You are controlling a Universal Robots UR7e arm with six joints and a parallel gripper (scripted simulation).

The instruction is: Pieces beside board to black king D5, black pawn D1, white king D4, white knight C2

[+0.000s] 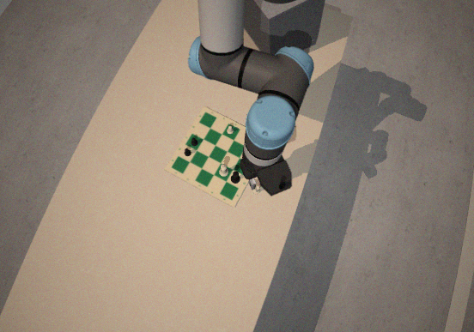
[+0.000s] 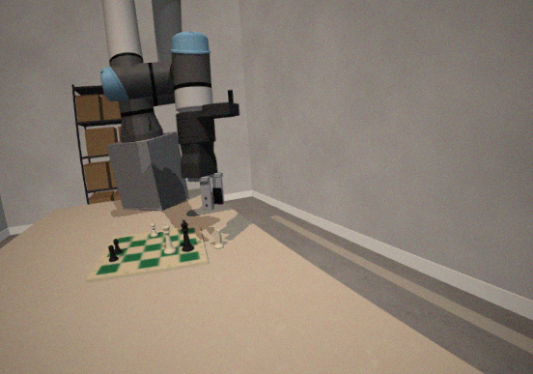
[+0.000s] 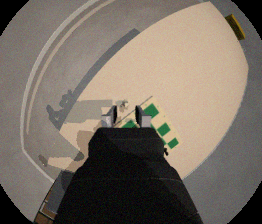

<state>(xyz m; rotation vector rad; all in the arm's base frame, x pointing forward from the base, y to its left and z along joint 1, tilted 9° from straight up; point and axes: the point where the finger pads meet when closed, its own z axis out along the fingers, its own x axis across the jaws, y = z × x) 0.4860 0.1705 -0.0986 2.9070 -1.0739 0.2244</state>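
Right now my hand is 90 mm above the white knight. Also, from my hand: board (40 mm behind, 140 mm to the right, 100 mm below); then black king (60 mm to the right, 70 mm below); then white king (100 mm to the right, 70 mm below).
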